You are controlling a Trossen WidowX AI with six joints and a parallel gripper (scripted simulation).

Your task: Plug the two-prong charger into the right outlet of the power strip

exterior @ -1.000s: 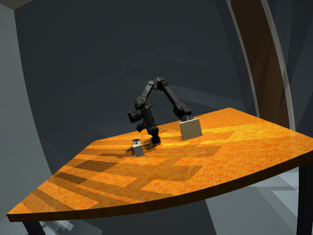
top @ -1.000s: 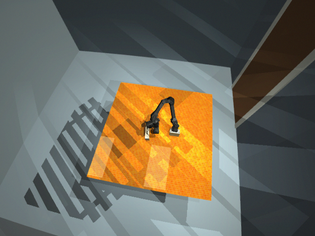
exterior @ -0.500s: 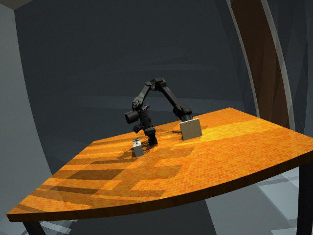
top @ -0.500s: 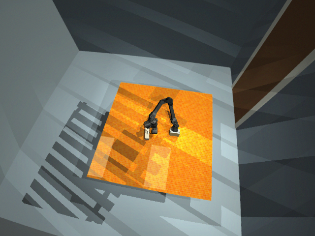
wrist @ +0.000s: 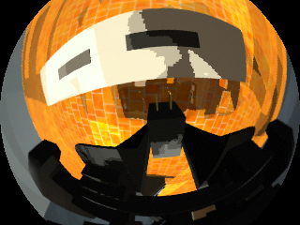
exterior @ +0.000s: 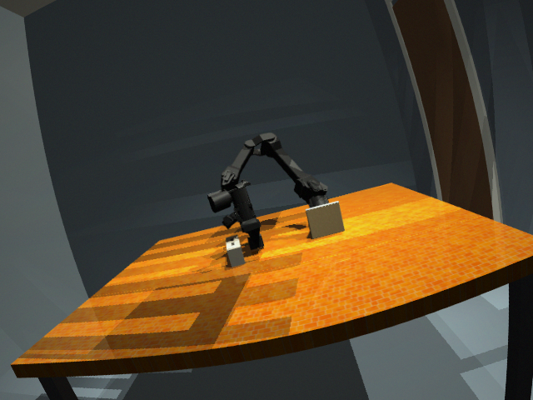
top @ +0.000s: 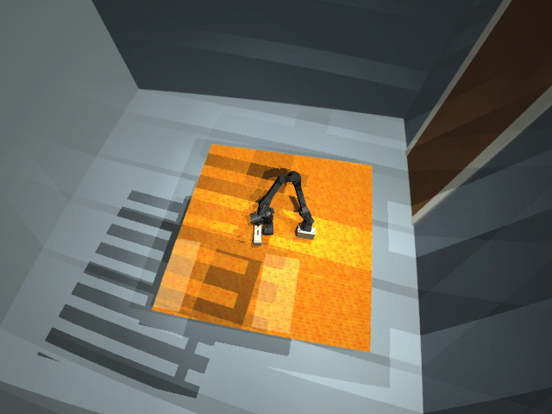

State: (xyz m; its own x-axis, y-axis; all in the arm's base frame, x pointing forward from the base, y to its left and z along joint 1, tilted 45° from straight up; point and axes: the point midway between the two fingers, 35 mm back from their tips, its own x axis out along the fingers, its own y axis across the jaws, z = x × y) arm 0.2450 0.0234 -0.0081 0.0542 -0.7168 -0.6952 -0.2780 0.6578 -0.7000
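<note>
Right now the dark two-prong charger is 2 cm ahead of my gripper tip and 1 cm above it.
</note>
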